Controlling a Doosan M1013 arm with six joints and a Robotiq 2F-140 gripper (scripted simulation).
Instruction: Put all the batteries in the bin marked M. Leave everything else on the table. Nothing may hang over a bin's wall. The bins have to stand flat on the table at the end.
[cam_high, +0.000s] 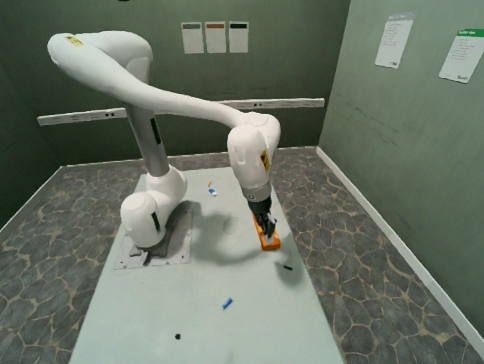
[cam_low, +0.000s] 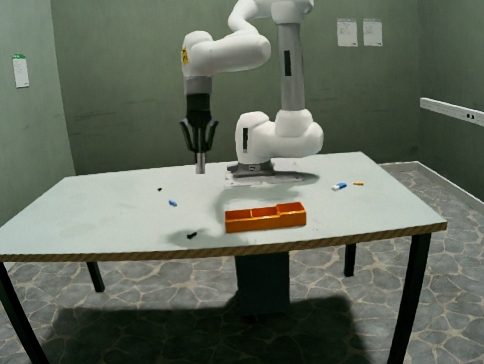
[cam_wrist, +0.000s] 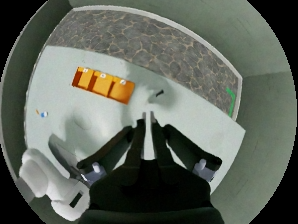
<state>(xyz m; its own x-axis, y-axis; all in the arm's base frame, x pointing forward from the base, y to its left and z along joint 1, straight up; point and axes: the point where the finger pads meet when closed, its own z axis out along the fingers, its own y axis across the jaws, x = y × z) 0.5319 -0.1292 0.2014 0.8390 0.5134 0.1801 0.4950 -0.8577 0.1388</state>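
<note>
The orange bin is 190 mm to the left of my hand, 180 mm below it and 30 mm ahead of it. Also, from my hand: black dot-like piece: 330 mm behind, 270 mm to the right, 200 mm below; then white object: 480 mm to the left, 260 mm behind, 200 mm below.
</note>
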